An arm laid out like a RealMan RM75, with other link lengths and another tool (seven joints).
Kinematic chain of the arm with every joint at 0, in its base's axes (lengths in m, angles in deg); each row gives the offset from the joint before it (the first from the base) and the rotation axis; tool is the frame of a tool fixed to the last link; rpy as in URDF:
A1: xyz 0 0 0.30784 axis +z
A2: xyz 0 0 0 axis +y
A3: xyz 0 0 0.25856 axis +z
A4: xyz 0 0 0 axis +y
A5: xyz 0 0 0.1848 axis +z
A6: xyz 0 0 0 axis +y
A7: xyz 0 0 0.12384 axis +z
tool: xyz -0.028 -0.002 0.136 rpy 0 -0.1 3.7
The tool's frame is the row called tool.
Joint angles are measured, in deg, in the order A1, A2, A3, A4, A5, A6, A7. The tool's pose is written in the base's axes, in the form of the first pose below.
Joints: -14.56 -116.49 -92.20 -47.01 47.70 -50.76 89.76
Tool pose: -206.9 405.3 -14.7 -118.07 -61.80 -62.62
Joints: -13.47 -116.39 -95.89 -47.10 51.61 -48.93 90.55
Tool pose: -235.4 410.7 -4.0 -115.39 -60.58 -57.46
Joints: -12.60 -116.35 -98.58 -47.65 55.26 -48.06 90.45
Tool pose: -253.5 411.8 3.3 -114.17 -59.65 -53.86
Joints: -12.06 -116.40 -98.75 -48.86 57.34 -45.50 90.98
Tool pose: -264.9 413.8 4.7 -113.67 -58.28 -50.10
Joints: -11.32 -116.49 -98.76 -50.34 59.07 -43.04 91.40
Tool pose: -274.6 415.3 7.5 -112.93 -56.97 -46.91
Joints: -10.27 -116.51 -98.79 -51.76 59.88 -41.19 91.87
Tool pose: -283.4 415.4 12.7 -111.75 -56.05 -44.80
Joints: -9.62 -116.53 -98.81 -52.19 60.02 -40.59 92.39
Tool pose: -288.5 414.0 14.6 -111.20 -55.74 -43.85
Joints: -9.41 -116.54 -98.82 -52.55 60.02 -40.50 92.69
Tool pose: -288.5 414.0 15.9 -111.15 -55.26 -43.71
